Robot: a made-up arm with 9 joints.
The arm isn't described. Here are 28 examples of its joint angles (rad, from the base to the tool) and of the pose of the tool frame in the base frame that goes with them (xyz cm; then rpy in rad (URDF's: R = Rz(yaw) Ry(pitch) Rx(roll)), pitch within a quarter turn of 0, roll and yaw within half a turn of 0).
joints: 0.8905 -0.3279 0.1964 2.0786 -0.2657 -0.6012 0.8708 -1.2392 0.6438
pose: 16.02 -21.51 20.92 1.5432 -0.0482 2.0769
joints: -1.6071 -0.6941 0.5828 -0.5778 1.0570 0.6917 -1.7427 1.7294 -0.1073
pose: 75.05 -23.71 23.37 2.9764 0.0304 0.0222
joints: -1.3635 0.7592 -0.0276 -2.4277 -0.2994 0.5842 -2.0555 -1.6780 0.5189
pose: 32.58 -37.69 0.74 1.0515 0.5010 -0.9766
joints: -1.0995 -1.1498 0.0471 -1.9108 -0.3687 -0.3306 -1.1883 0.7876 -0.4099
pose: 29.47 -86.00 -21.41 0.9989 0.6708 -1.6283
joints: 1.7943 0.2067 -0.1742 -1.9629 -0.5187 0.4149 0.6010 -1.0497 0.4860
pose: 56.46 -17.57 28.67 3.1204 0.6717 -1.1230
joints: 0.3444 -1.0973 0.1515 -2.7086 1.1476 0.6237 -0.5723 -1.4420 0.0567
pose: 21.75 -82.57 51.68 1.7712 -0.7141 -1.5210
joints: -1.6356 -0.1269 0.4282 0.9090 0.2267 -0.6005 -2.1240 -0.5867 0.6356
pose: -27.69 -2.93 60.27 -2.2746 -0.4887 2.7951
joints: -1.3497 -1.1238 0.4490 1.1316 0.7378 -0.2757 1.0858 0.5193 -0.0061
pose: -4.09 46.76 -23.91 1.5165 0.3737 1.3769
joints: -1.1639 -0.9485 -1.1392 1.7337 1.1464 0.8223 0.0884 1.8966 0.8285
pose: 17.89 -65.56 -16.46 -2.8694 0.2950 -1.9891
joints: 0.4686 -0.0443 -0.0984 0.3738 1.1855 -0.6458 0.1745 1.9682 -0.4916
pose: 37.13 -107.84 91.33 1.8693 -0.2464 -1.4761
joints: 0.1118 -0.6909 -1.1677 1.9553 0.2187 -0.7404 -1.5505 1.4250 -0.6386
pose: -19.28 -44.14 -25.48 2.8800 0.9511 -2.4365
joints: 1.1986 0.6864 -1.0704 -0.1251 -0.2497 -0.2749 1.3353 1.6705 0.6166
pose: -46.49 -4.35 97.86 1.4693 -0.6930 2.8682
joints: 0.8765 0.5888 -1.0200 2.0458 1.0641 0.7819 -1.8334 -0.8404 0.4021
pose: -10.23 -65.84 66.54 -1.2706 -0.4514 -1.9344
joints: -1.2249 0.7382 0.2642 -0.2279 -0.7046 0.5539 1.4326 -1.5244 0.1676
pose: 35.96 -11.78 33.08 -0.2075 0.6505 0.7430
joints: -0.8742 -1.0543 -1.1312 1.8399 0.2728 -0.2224 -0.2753 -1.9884 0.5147
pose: 58.69 -23.82 46.01 -2.3765 -0.9988 -1.1683
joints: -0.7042 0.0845 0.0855 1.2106 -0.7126 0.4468 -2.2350 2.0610 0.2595
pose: 39.20 -48.97 60.04 2.0552 -0.4538 -0.8447
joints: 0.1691 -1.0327 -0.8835 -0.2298 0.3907 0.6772 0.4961 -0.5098 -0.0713
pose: 21.04 -85.77 16.31 2.2884 -0.1195 -2.1760
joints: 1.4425 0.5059 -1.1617 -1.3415 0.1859 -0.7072 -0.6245 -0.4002 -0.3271
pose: 71.17 -45.36 97.51 0.7744 -1.1129 -0.1396
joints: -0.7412 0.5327 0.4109 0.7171 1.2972 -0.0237 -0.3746 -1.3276 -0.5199
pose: 2.93 -95.94 11.88 -2.2851 0.4883 -2.0151
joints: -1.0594 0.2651 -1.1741 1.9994 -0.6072 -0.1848 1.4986 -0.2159 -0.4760
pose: 15.66 -30.63 98.24 -2.4278 -0.5316 -1.8131
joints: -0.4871 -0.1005 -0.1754 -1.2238 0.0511 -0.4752 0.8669 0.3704 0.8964
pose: 44.24 -82.34 50.79 -0.4453 -0.2386 -0.4898
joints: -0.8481 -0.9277 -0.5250 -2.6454 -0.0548 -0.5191 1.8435 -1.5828 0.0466
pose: 20.40 -5.41 35.57 -1.1579 0.0342 1.9918
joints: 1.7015 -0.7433 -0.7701 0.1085 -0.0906 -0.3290 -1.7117 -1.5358 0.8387
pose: 13.89 -53.00 52.76 -1.4828 0.0685 -1.9376
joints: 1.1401 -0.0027 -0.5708 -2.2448 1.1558 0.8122 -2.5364 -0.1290 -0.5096
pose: -0.56 -29.72 -16.00 0.2289 0.7903 2.8219
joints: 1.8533 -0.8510 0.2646 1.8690 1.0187 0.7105 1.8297 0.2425 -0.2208
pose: 36.54 -71.35 90.31 -2.7448 0.0004 -1.4400
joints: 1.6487 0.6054 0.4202 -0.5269 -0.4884 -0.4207 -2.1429 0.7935 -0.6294
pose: 81.23 -3.13 63.78 -1.1691 -0.6030 0.3323
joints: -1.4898 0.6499 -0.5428 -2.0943 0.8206 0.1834 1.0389 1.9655 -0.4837
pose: -30.07 -8.83 -52.34 -2.0798 1.1906 -1.8422
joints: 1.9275 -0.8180 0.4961 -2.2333 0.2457 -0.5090 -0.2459 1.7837 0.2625
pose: 52.77 20.24 117.20 -1.8646 -1.1500 0.4516
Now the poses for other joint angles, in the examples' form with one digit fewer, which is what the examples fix.
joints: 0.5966 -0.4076 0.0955 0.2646 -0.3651 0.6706 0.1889 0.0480 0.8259
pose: -13.3 -59.9 66.0 2.256 -1.176 -2.761
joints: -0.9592 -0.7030 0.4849 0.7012 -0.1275 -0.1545 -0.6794 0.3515 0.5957
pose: -44.9 -14.9 52.2 2.584 -0.718 2.830
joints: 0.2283 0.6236 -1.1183 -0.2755 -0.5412 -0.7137 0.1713 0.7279 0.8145
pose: 24.0 -82.4 71.2 -0.389 -0.275 -0.918
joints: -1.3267 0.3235 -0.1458 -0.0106 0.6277 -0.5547 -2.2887 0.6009 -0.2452
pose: 48.7 -63.9 41.3 3.026 -0.036 -0.829
